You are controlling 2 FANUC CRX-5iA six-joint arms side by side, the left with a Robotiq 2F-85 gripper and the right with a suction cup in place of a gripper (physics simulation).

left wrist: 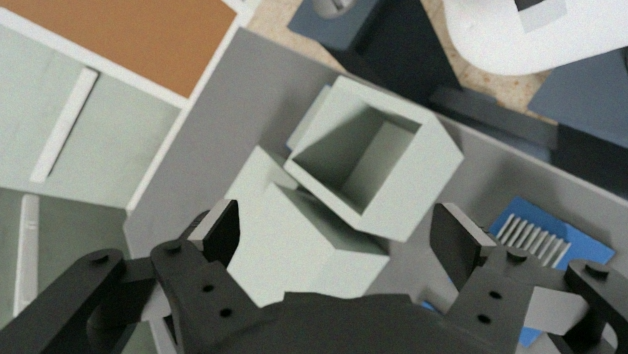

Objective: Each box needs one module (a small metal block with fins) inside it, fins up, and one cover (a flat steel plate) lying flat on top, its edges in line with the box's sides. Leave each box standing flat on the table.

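Note:
A pale grey-green box (435, 175) is in the upper middle of the left wrist view. Its opening faces the camera and no module shows inside. A second pale box (285, 230) lies against its lower left side, turned differently; its inside is mostly hidden. A metal module with fins (532, 240) shows at the right, fins toward the camera, on a blue piece (585, 245). My left gripper (335, 225) is open, its fingers wide apart; the boxes show between and beyond them. No cover can be made out for certain. My right suction cup does not show.
The boxes are on a grey surface (220, 105) with a raised pale edge. To the left are pale framed panels (120, 110) and an orange-brown panel (135, 35). Dark blue-black blocks (405, 50) and a white rounded body (500, 45) are at the upper right.

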